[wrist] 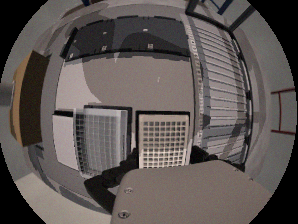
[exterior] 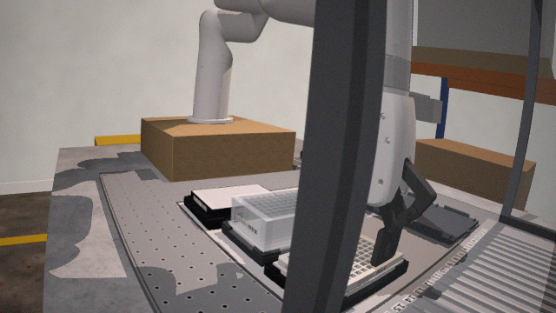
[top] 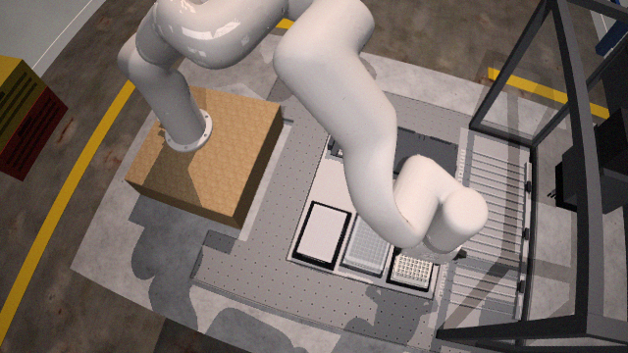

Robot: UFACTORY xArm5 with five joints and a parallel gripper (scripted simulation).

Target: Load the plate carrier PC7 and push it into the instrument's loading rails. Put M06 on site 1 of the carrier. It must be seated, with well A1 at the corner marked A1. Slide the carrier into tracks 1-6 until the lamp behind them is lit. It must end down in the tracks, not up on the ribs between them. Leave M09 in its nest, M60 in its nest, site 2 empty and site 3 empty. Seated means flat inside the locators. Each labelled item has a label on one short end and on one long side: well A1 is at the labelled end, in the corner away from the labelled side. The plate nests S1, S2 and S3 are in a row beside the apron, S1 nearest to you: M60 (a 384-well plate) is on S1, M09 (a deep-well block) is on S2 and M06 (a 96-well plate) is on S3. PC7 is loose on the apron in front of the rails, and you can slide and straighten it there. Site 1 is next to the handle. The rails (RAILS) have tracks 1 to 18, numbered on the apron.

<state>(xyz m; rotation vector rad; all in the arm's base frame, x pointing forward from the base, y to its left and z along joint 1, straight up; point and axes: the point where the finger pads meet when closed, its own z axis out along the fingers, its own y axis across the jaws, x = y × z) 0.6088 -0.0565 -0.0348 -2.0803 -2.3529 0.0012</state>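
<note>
Now: the white 96-well plate M06 30 mm below my hand. From my hand the other things lie so: plate nest S3 (40 mm below); carrier PC7 (250 mm to the left, 130 mm behind, 30 mm below).
</note>
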